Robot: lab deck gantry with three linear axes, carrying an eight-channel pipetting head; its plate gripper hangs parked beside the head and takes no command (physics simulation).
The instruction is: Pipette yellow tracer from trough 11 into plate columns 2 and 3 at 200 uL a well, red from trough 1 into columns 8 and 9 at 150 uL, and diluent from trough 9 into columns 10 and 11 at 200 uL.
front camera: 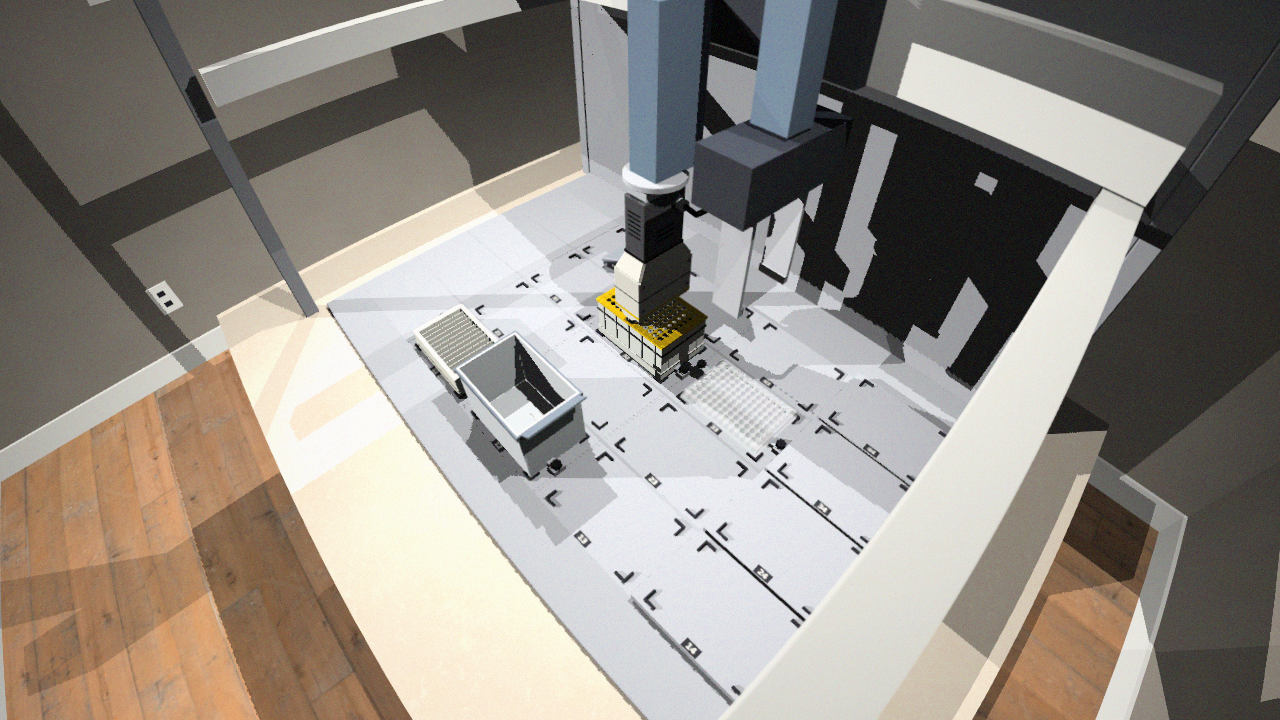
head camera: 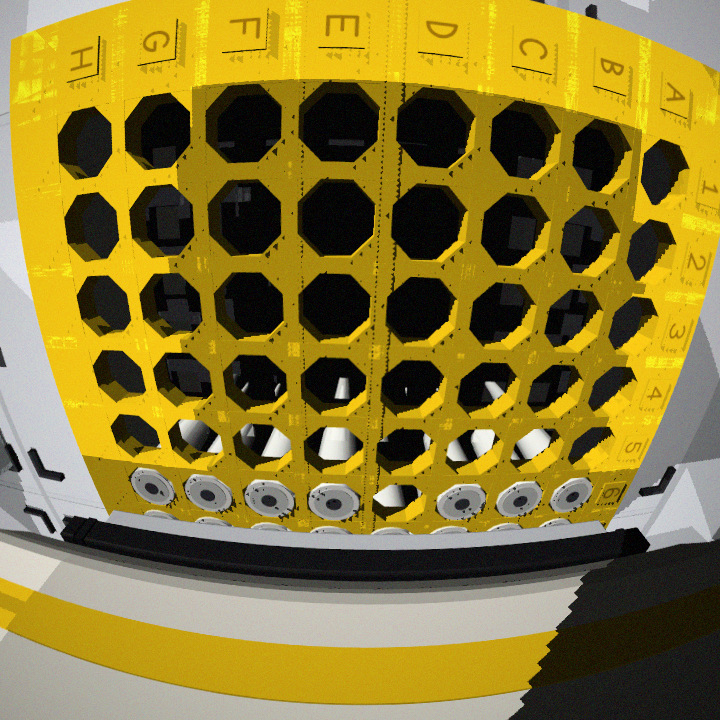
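The pipetting head (front camera: 651, 275) stands low over the yellow tip rack (front camera: 608, 302) (head camera: 349, 60); its lower end meets the rack top, and its nozzles are hidden. In the head camera view, columns 1 to 5 are empty holes. Column 6 holds white tips (head camera: 269, 499) except at D, and column 7 tips partly show at the head's black bar (head camera: 355, 558). The clear well plate (front camera: 741, 402) lies beside the rack. The trough block (front camera: 455, 340) stands at the left; its liquid colours cannot be made out. The parked plate gripper (front camera: 753, 288) hangs beside the head, its pale paddles apart and empty.
A grey open-topped bin (front camera: 553, 440) stands close beside the trough block, its walls rising above it. The gripper's dark carrier block (front camera: 747, 170) hangs right of the head. A pale frame beam (front camera: 1011, 358) crosses the right foreground. The deck (front camera: 626, 537) bears black corner marks.
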